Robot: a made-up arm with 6 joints.
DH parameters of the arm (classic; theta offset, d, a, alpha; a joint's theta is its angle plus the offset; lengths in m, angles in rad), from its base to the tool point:
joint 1: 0 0.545 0 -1.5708
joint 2: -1.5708 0 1.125 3.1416
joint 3: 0 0 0 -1.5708
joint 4: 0 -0.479 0 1.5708
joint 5: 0 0.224 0 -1.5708
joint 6: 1.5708 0 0 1.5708
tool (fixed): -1.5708 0 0 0
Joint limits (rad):
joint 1: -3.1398..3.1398
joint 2: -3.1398..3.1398
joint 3: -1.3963..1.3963
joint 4: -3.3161..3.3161
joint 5: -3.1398..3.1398
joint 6: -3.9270..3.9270
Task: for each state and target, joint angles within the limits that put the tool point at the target. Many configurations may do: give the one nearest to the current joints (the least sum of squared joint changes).
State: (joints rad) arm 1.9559 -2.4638 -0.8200 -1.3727 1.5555 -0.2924
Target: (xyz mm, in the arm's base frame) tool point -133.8 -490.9 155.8
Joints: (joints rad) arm 1.3369 -2.4732 -0.8310 -1.6441 1.5555 -0.2924
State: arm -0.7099 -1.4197 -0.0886 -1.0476 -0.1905 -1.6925
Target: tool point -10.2 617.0 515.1
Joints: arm -1.5958 -1.7941 -0.9312 -1.4560 -0.1905 -1.6925
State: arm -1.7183 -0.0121 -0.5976 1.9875 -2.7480 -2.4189
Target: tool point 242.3 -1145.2 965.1
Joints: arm -1.4399 0.7918 -0.4028 1.9877 -2.7480 -2.4189
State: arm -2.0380 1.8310 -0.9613 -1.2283 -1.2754 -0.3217
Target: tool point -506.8 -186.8 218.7
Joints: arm -2.5957 1.9694 -0.9935 -1.0905 -1.2754 -0.3217
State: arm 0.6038 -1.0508 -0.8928 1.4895 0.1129 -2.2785
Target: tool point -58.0 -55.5 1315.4
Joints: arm 0.6042 -0.5297 -1.3554 1.5139 0.1129 -2.2785
